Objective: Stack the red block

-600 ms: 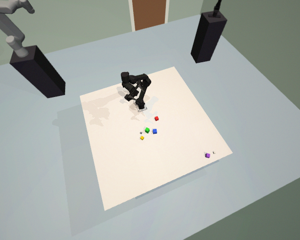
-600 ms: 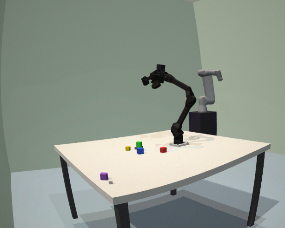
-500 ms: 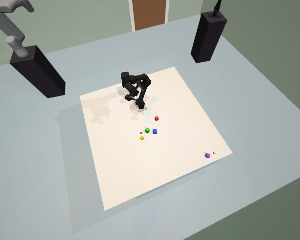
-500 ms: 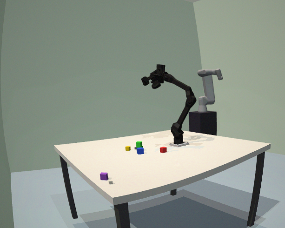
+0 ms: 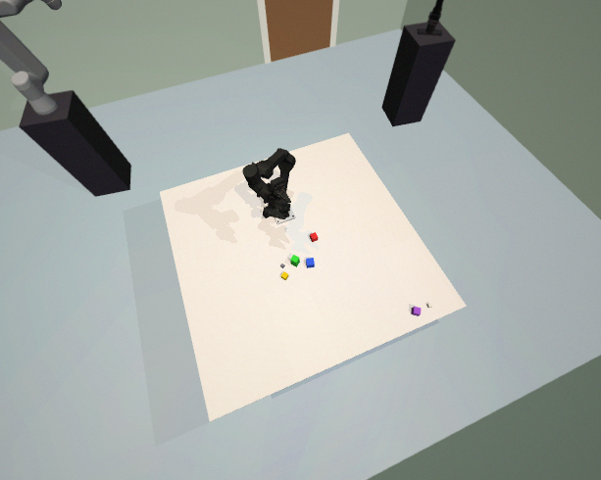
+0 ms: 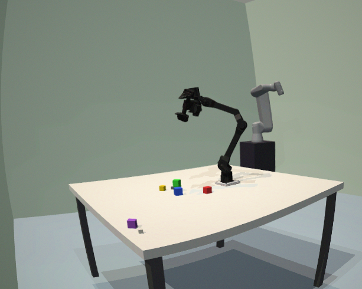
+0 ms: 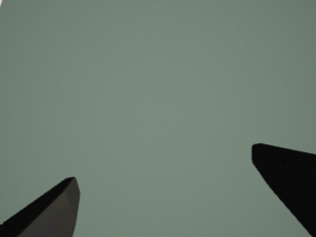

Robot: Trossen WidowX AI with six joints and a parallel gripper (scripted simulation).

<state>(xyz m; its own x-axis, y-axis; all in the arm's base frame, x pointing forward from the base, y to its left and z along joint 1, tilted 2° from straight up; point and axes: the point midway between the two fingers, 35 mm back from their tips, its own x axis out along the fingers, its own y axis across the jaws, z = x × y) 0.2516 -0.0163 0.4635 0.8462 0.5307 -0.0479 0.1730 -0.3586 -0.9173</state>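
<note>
The red block is 90 mm behind my gripper tip, 140 mm to the left of it and 450 mm below it. Round my gripper tip: blue block 50 mm ahead, 80 mm to the left, 450 mm below; then green block 30 mm ahead, 10 mm to the left, 420 mm below; then small grey cube 30 mm ahead, 60 mm to the right, 460 mm below.
</note>
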